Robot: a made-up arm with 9 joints.
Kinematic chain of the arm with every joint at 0, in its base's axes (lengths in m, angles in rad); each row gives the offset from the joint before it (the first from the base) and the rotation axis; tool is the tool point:
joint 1: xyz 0 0 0.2 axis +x
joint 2: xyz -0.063 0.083 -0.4 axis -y
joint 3: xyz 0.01 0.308 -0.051 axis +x
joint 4: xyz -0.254 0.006 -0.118 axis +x
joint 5: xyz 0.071 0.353 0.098 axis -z
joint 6: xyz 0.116 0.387 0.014 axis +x
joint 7: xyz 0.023 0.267 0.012 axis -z
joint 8: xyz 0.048 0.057 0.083 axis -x
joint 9: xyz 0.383 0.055 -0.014 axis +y
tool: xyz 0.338 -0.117 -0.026
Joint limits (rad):
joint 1: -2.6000..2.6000
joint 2: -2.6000..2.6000
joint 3: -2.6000..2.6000
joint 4: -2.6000..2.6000
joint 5: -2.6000..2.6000
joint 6: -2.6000..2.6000
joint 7: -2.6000..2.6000
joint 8: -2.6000..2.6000
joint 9: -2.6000..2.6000
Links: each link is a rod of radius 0.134 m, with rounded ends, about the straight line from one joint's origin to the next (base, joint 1, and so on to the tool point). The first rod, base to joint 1, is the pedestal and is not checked.
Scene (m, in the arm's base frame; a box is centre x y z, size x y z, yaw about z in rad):
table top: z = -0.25
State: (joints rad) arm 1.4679 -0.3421 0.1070 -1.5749 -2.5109 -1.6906 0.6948 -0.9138 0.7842
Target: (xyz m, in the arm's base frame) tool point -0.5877 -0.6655 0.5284
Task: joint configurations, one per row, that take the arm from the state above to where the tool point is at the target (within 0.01 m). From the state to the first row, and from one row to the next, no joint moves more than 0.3 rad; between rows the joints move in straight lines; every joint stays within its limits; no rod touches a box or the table.
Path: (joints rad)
1: 1.4498 -0.6086 0.0739 -1.6106 -2.5287 -1.6476 0.6661 -0.9619 0.7971
2: 1.4318 -0.8751 0.0408 -1.6464 -2.5465 -1.6045 0.6374 -1.0100 0.8099
3: 1.4137 -1.1415 0.0077 -1.6821 -2.5644 -1.5615 0.6087 -1.0582 0.8228
4: 1.3957 -1.4080 -0.0254 -1.7178 -2.5822 -1.5184 0.5800 -1.1063 0.8357
5: 1.3776 -1.6745 -0.0585 -1.7535 -2.6000 -1.4754 0.5512 -1.1544 0.8486

